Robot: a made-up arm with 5 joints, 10 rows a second.
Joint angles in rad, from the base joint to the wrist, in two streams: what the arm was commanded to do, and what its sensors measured. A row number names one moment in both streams.
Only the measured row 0 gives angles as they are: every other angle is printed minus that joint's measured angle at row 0.
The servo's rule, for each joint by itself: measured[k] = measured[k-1] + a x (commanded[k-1-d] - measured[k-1]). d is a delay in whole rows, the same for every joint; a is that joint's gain. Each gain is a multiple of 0.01, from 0.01 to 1. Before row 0 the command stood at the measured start. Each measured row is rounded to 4 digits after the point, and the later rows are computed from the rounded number. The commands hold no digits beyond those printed.
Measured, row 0:
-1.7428 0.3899 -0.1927 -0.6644 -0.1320
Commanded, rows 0 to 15:
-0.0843 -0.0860 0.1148 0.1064 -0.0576
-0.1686 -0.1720 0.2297 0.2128 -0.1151
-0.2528 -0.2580 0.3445 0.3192 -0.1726
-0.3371 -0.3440 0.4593 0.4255 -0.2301
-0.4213 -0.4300 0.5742 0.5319 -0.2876
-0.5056 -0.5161 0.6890 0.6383 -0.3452
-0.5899 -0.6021 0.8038 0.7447 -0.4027
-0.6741 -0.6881 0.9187 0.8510 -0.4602
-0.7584 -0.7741 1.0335 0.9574 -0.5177
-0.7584 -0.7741 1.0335 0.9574 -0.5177
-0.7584 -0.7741 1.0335 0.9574 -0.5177
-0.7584 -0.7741 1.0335 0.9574 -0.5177
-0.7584 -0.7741 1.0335 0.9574 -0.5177
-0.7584 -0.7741 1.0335 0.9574 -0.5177
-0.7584 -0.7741 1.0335 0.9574 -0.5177
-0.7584 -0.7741 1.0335 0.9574 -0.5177
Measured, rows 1 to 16:
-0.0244 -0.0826 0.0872 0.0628 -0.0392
-0.0662 -0.1684 0.1955 0.1513 -0.0908
-0.1203 -0.2544 0.3087 0.2504 -0.1464
-0.1832 -0.3404 0.4232 0.3537 -0.2033
-0.2522 -0.4264 0.5380 0.4588 -0.2606
-0.3257 -0.5125 0.6528 0.5647 -0.3181
-0.4023 -0.5985 0.7676 0.6709 -0.3756
-0.4811 -0.6845 0.8824 0.7772 -0.4331
-0.5615 -0.7705 0.9972 0.8835 -0.4906
-0.6186 -0.7740 1.0248 0.9271 -0.5090
-0.6591 -0.7741 1.0314 0.9450 -0.5149
-0.6879 -0.7741 1.0330 0.9523 -0.5168
-0.7083 -0.7741 1.0334 0.9553 -0.5174
-0.7228 -0.7741 1.0335 0.9565 -0.5176
-0.7331 -0.7741 1.0335 0.9570 -0.5177
-0.7404 -0.7741 1.0335 0.9572 -0.5177
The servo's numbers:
d 0
a 0.29 0.96 0.76 0.59 0.68

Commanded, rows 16 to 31:
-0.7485 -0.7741 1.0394 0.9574 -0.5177
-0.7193 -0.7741 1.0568 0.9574 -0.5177
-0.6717 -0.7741 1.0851 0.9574 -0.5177
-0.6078 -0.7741 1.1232 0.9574 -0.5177
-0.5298 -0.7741 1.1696 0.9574 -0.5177
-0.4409 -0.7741 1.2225 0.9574 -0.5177
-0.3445 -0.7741 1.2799 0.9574 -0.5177
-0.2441 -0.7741 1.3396 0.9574 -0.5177
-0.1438 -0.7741 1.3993 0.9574 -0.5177
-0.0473 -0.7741 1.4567 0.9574 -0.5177
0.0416 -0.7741 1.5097 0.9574 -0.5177
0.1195 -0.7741 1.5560 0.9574 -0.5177
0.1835 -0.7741 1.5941 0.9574 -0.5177
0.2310 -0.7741 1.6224 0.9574 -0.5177
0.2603 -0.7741 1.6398 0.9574 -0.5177
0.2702 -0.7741 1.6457 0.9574 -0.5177
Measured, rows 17 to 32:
-0.7427 -0.7741 1.0380 0.9573 -0.5177
-0.7359 -0.7741 1.0523 0.9574 -0.5177
-0.7173 -0.7741 1.0772 0.9574 -0.5177
-0.6855 -0.7741 1.1122 0.9574 -0.5177
-0.6403 -0.7741 1.1558 0.9574 -0.5177
-0.5825 -0.7741 1.2065 0.9574 -0.5177
-0.5135 -0.7741 1.2623 0.9574 -0.5177
-0.4354 -0.7741 1.3210 0.9574 -0.5177
-0.3508 -0.7741 1.3805 0.9574 -0.5177
-0.2628 -0.7741 1.4384 0.9574 -0.5177
-0.1745 -0.7741 1.4926 0.9574 -0.5177
-0.0892 -0.7741 1.5408 0.9574 -0.5177
-0.0101 -0.7741 1.5813 0.9574 -0.5177
0.0598 -0.7741 1.6125 0.9574 -0.5177
0.1179 -0.7741 1.6332 0.9574 -0.5177
0.1621 -0.7741 1.6427 0.9574 -0.5177

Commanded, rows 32 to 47:
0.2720 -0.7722 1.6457 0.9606 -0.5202
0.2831 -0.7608 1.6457 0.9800 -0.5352
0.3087 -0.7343 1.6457 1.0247 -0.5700
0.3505 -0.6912 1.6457 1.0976 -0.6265
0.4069 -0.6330 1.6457 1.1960 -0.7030
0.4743 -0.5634 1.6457 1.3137 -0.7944
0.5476 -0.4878 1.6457 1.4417 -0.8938
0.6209 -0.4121 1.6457 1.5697 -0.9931
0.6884 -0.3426 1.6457 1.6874 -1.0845
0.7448 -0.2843 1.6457 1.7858 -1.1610
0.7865 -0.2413 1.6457 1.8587 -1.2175
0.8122 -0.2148 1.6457 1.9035 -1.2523
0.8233 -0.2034 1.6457 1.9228 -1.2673
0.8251 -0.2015 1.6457 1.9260 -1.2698
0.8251 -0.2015 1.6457 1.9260 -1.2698
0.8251 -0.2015 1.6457 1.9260 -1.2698
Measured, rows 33 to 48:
0.1940 -0.7723 1.6450 0.9593 -0.5194
0.2198 -0.7613 1.6455 0.9715 -0.5301
0.2456 -0.7354 1.6457 1.0029 -0.5572
0.2760 -0.6930 1.6457 1.0588 -0.6043
0.3140 -0.6354 1.6457 1.1397 -0.6714
0.3605 -0.5663 1.6457 1.2424 -0.7550
0.4148 -0.4909 1.6457 1.3600 -0.8494
0.4746 -0.4153 1.6457 1.4837 -0.9471
0.5366 -0.3455 1.6457 1.6039 -1.0405
0.5970 -0.2867 1.6457 1.7112 -1.1224
0.6520 -0.2431 1.6457 1.7982 -1.1871
0.6985 -0.2159 1.6457 1.8603 -1.2314
0.7347 -0.2039 1.6457 1.8972 -1.2558
0.7609 -0.2016 1.6457 1.9142 -1.2653
0.7795 -0.2015 1.6457 1.9212 -1.2684
0.7927 -0.2015 1.6457 1.9240 -1.2694

